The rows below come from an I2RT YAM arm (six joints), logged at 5 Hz.
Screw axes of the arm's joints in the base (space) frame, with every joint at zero. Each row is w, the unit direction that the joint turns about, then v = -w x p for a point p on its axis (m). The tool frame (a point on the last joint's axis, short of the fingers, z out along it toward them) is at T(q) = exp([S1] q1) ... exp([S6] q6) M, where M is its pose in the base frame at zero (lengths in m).
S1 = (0, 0, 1, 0.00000, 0.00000, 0.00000)
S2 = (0, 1, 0, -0.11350, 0.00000, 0.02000)
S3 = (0, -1, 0, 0.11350, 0.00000, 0.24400)
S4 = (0, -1, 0, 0.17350, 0.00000, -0.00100)
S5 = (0, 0, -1, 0.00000, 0.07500, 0.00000)
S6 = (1, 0, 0, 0.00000, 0.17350, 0.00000)
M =
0 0 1 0.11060
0 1 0 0.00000
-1 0 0 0.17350
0 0 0 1
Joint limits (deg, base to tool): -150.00..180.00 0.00..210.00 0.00..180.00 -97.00..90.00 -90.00..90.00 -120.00..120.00
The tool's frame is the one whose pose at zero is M.
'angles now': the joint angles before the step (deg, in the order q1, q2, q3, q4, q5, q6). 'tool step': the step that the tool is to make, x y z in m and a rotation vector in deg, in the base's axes. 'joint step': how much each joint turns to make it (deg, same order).
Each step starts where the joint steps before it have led.
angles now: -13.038, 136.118, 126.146, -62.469, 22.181, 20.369
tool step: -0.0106, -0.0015, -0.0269, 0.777, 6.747, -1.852
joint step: -0.380, 0.885, -3.874, -2.506, 1.118, 1.343
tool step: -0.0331, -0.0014, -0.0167, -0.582, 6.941, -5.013
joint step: -0.955, -4.245, -10.975, -1.612, 2.652, 4.175
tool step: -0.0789, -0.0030, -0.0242, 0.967, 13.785, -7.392
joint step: -3.208, -8.884, -21.369, -3.327, 2.408, 5.017
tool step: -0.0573, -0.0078, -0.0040, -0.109, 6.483, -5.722
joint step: -4.165, -6.817, -12.856, -1.244, 1.708, 2.491
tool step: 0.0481, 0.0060, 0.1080, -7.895, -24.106, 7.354
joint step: 3.588, -7.841, 15.849, 3.885, -0.306, -4.459
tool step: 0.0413, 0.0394, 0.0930, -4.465, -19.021, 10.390
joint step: 7.120, 0.197, 19.132, 2.267, -1.423, -3.477
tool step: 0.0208, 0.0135, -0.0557, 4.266, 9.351, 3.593
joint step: 2.147, 6.081, -2.585, -1.110, -2.940, -0.380
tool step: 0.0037, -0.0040, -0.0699, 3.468, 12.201, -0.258
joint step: -0.577, 6.308, -5.284, -1.000, -1.508, -0.015
